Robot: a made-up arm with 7 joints. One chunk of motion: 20 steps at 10 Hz.
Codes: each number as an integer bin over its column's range. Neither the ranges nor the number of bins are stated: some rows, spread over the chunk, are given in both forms.
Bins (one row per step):
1: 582 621 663 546 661 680
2: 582 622 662 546 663 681
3: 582 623 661 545 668 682
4: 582 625 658 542 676 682
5: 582 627 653 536 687 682
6: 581 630 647 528 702 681
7: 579 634 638 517 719 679
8: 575 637 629 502 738 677
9: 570 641 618 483 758 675
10: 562 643 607 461 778 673
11: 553 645 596 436 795 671
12: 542 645 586 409 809 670
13: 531 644 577 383 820 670
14: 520 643 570 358 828 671
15: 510 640 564 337 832 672
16: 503 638 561 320 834 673
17: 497 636 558 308 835 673
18: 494 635 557 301 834 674
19: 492 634 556 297 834 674
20: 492 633 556 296 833 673
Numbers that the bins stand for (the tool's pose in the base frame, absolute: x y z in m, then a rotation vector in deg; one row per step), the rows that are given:
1: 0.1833 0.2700 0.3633 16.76 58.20 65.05
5: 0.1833 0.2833 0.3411 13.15 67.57 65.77
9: 0.1567 0.3144 0.2633 -5.95 93.15 63.24
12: 0.0944 0.3233 0.1922 -32.61 111.53 61.44
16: 0.0078 0.3078 0.1367 -64.68 120.54 62.52
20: -0.0167 0.2967 0.1256 -73.33 120.18 62.52
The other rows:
2: 0.1833 0.2722 0.3611 16.76 58.92 65.41
3: 0.1833 0.2744 0.3589 16.40 60.72 65.77
4: 0.1833 0.2789 0.3522 15.32 63.60 65.77
6: 0.1811 0.2900 0.3278 10.27 72.97 65.41
7: 0.1767 0.2989 0.3078 6.31 79.10 64.68
8: 0.1678 0.3056 0.2878 0.90 85.95 63.96
10: 0.1389 0.3189 0.2389 -13.87 100.36 62.52
11: 0.1189 0.3233 0.2144 -22.88 106.49 61.80
13: 0.0700 0.3211 0.1722 -41.98 115.50 61.44
14: 0.0456 0.3189 0.1567 -50.99 118.38 61.80
15: 0.0233 0.3122 0.1433 -58.56 119.82 62.16
17: -0.0056 0.3033 0.1300 -69.01 120.90 62.52
18: -0.0122 0.3011 0.1278 -71.53 120.54 62.88
19: -0.0167 0.2989 0.1256 -72.97 120.54 62.88

